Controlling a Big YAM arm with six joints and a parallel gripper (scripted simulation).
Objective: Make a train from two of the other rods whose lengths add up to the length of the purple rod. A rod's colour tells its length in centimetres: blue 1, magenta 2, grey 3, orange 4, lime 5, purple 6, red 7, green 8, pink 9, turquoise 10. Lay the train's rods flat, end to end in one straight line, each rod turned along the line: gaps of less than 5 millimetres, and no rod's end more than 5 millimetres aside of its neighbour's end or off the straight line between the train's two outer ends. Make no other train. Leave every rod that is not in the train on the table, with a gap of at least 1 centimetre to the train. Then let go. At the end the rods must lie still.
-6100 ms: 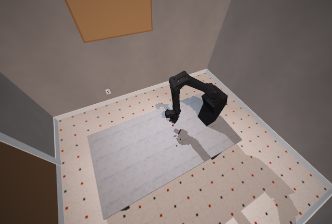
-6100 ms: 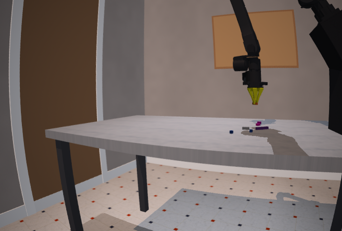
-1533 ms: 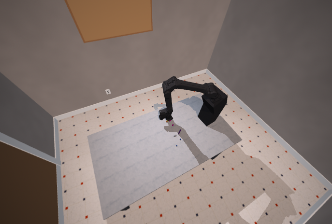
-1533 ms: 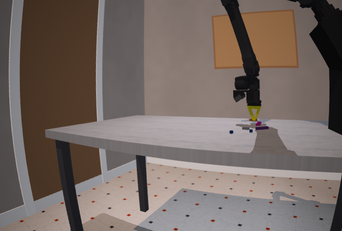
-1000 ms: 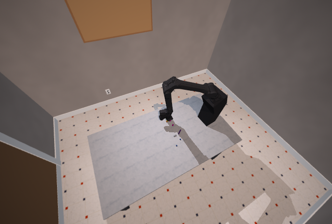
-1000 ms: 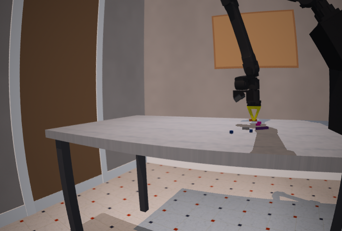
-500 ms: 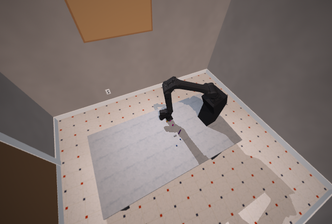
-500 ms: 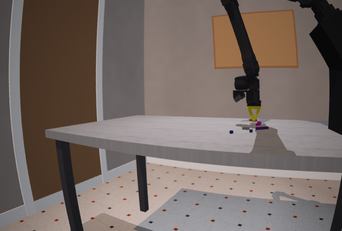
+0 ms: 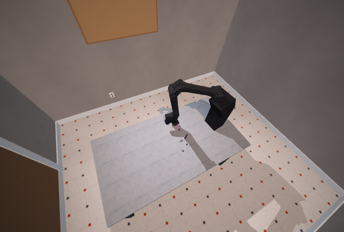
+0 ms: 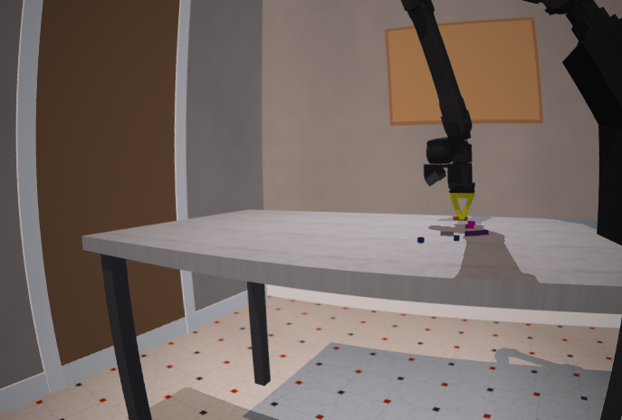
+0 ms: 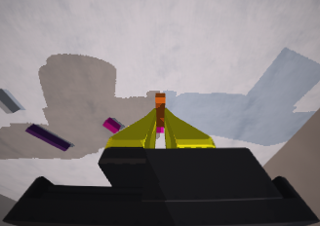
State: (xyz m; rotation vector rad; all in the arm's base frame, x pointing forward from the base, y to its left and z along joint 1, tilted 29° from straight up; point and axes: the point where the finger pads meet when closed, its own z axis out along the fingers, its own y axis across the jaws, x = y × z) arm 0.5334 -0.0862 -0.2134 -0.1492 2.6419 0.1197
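My hand is 10 mm above the orange rod. Also, from my hand: grey rod (20 mm behind, 200 mm to the left, 20 mm below); then purple rod (80 mm behind, 170 mm to the left, 20 mm below).
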